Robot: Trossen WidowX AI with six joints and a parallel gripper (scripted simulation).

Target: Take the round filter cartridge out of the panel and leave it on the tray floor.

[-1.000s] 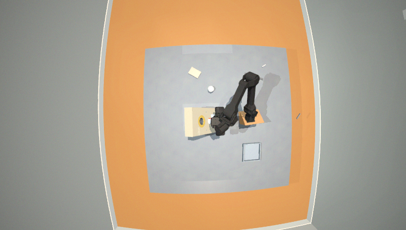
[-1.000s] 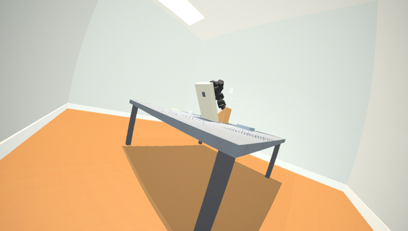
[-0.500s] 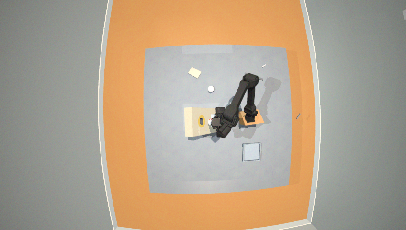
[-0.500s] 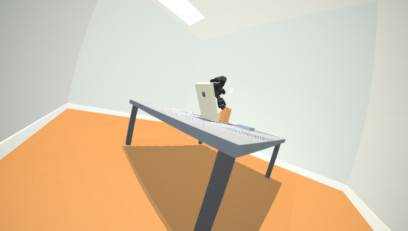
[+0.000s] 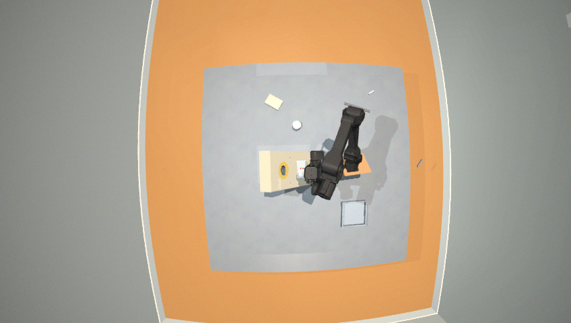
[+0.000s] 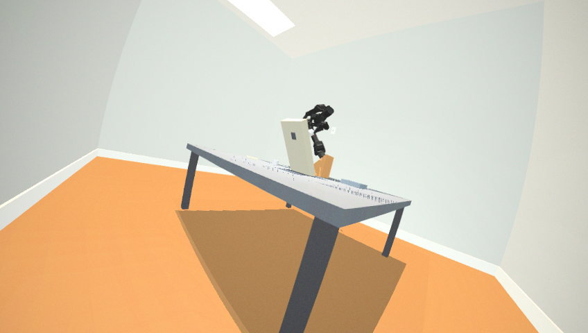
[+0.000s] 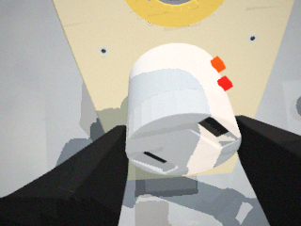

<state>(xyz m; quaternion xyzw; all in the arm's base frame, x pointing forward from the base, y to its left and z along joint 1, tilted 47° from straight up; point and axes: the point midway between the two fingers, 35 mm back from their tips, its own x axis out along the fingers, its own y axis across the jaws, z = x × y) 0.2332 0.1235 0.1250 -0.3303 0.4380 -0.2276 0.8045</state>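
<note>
My gripper tip is 290 mm to the right of the square tray, 280 mm past it and 280 mm above it. From my gripper tip the other things lie so: round filter cartridge right at my gripper tip; then service panel 120 mm below, 70 mm ahead, 20 mm to the right.
</note>
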